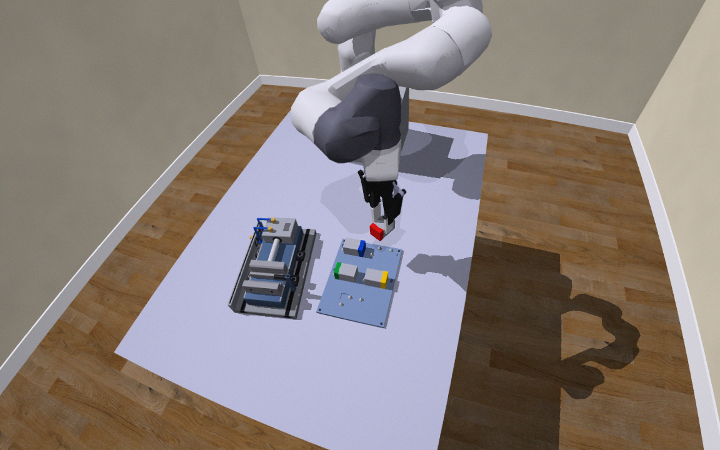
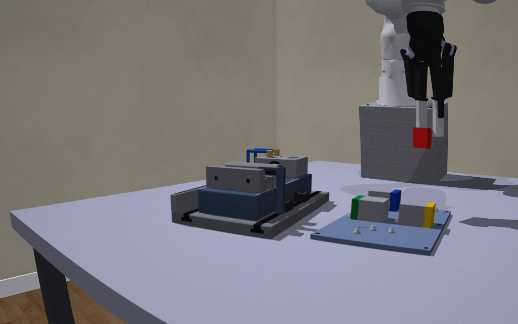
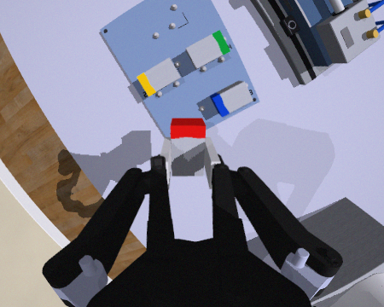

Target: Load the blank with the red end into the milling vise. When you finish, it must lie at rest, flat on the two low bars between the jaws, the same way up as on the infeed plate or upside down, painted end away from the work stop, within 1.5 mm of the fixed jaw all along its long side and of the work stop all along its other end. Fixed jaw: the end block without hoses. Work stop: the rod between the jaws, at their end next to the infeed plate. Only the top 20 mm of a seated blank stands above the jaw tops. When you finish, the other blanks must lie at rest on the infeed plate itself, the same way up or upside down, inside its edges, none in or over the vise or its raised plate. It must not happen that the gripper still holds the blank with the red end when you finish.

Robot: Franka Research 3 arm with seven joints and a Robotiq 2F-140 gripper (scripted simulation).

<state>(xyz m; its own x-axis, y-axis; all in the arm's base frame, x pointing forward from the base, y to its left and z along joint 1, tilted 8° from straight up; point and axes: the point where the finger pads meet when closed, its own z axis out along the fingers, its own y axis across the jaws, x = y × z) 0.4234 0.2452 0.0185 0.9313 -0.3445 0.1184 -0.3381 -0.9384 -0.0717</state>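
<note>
The red-ended blank lies 40 mm below my hand. Round my hand: yellow-ended blank (90 mm ahead, 20 mm to the left, 160 mm below); green-ended blank (100 mm ahead, 70 mm to the right, 160 mm below); blue-ended blank (20 mm ahead, 90 mm to the right, 160 mm below).
</note>
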